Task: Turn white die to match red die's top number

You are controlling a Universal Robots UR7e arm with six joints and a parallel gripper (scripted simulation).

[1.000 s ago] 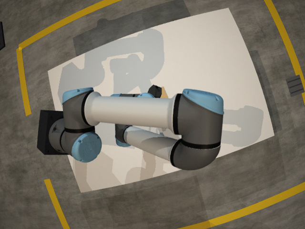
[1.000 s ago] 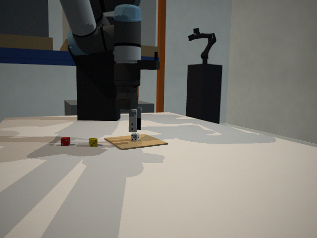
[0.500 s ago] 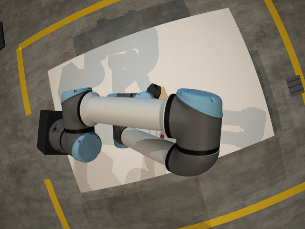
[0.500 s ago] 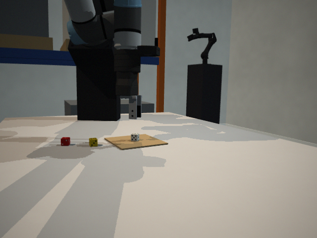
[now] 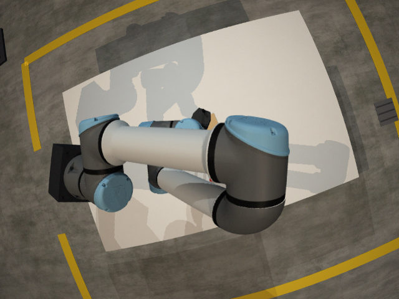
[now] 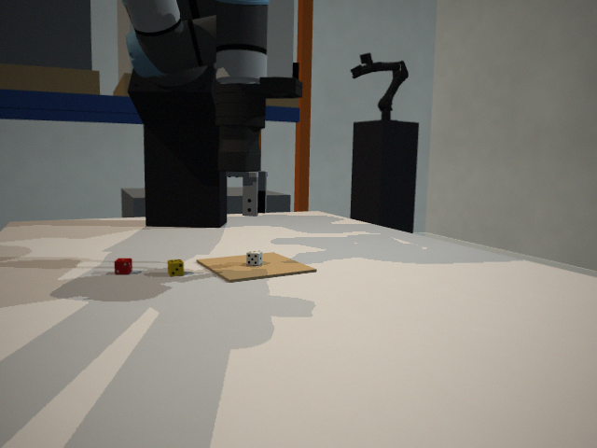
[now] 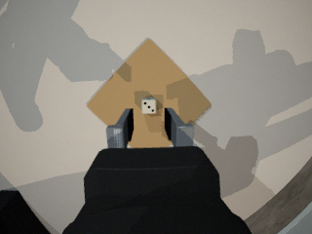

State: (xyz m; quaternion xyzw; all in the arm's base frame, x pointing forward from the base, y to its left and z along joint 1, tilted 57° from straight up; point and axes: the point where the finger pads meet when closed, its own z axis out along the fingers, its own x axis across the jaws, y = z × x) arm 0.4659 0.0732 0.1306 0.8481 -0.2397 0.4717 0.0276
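The white die lies 90 mm below my hand. From my hand the other things lie so: yellow die 120 mm to the right, 90 mm below; red die 40 mm behind, 190 mm to the right, 90 mm below; tan mat 100 mm below.
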